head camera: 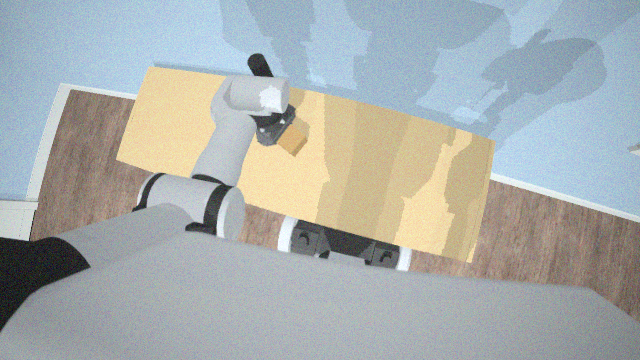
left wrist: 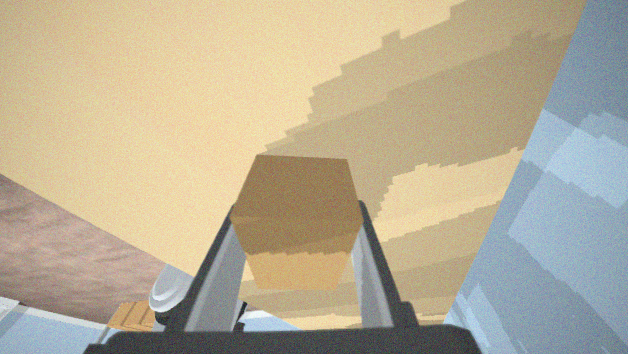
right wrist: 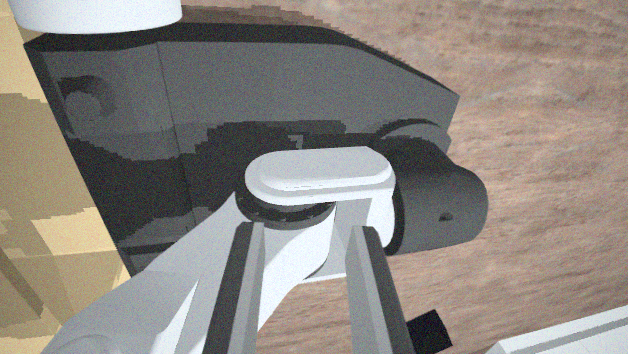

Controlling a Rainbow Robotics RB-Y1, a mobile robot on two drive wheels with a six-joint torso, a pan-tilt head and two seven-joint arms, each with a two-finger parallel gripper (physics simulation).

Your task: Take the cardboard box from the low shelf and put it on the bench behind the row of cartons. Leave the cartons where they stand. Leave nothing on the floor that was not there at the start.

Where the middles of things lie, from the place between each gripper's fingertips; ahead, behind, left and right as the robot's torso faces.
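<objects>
My left hand is 10 mm past the cardboard box [left wrist: 296,218] and 20 mm to the left of it. As for the box and my right hand, it's 44 cm to the left of that hand, 54 cm ahead of it and 10 cm above it.
</objects>
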